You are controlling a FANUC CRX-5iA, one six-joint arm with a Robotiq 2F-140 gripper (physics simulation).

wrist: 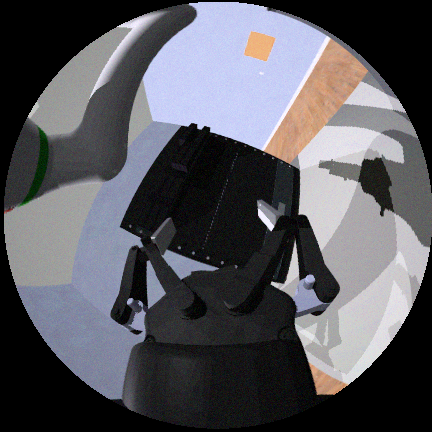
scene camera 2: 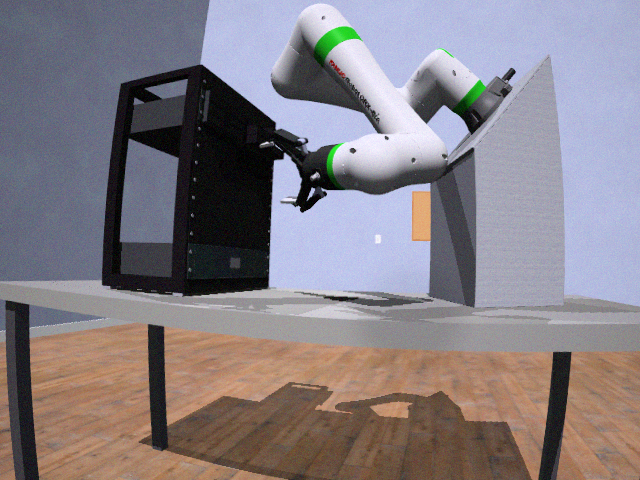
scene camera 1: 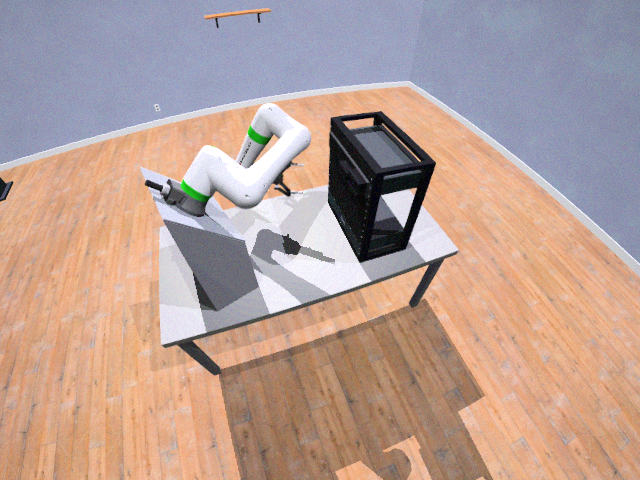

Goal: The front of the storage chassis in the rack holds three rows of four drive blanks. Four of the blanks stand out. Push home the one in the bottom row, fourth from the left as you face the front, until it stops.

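Frame: origin at the arm's base, x ahead, y left, z up, level; metres.
Seen in the pictures: gripper, fingertip midpoint: [wrist: 214, 216] [scene camera 2: 274, 172] [scene camera 1: 302, 179]; arm's base, link origin: [scene camera 2: 487, 115] [scene camera 1: 187, 205].
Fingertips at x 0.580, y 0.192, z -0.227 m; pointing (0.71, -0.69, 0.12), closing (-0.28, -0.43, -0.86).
Offsets run from my fingertips to a thing's top centre. "spot": to the spot under its first point.
The black rack {dz +0.286, dx +0.296, dy -0.202 m} [scene camera 1: 369, 219] [scene camera 2: 180, 206] stands on the table, its front towards the arm. The storage chassis [wrist: 162, 187] is in the upper part of that front, very dark. Several dark blanks stand out from it; two blocks stick out at its far end in the wrist view, the upper one {spot: dz +0.191, dx +0.092, dy -0.339 m} [wrist: 191, 132] and the lower one {spot: dz +0.136, dx +0.084, dy -0.345 m} [wrist: 205, 133]. A purplish face {spot: dz +0.164, dx +0.126, dy -0.178 m} [scene camera 2: 251, 133] [wrist: 179, 166] also shows on the front. I cannot tell the rows apart surely. My gripper [scene camera 1: 296, 178] [scene camera 2: 277, 173] [wrist: 214, 216] is wide open and empty, its fingertips apart from the rack front.
A dark green-grey panel with a light square {spot: dz -0.223, dx +0.157, dy -0.175 m} [scene camera 2: 234, 262] [wrist: 281, 207] is low in the rack. The grey slanted arm pedestal [scene camera 1: 217, 268] [scene camera 2: 516, 206] stands at the other end of the table [scene camera 1: 180, 330] [scene camera 2: 361, 333]. The white arm [scene camera 1: 279, 160] [scene camera 2: 382, 165] bends above the table.
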